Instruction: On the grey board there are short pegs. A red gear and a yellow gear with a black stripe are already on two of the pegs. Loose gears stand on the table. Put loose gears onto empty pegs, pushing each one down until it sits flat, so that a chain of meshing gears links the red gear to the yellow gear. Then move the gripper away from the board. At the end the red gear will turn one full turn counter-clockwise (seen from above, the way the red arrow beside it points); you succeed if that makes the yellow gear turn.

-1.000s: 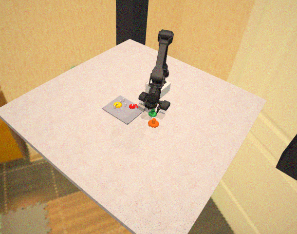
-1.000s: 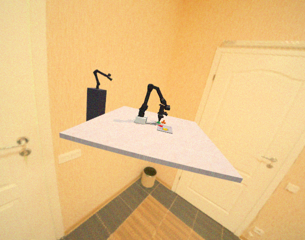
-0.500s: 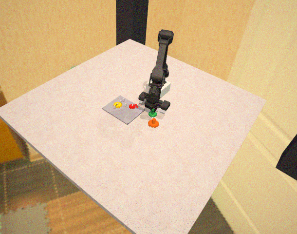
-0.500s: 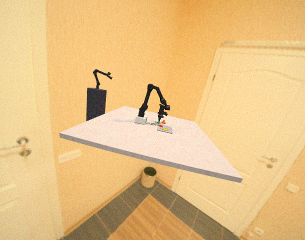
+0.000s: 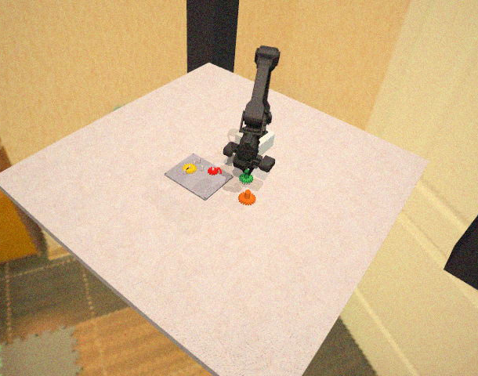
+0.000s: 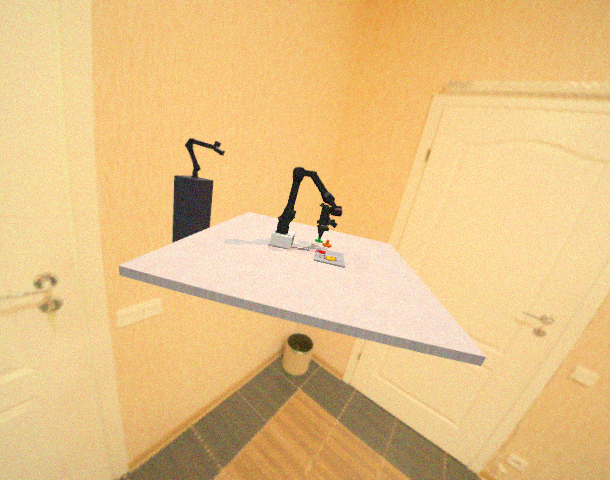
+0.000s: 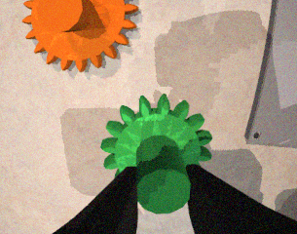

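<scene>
Right now the red gear is 130 mm to the right of my gripper tip, 40 mm below it and 40 mm ahead of it. Also, from my gripper tip: orange gear: 60 mm ahead, 50 mm to the left, 40 mm below; then green gear: 10 mm below; then red arrow: 120 mm to the right, 50 mm below, 20 mm ahead.
</scene>
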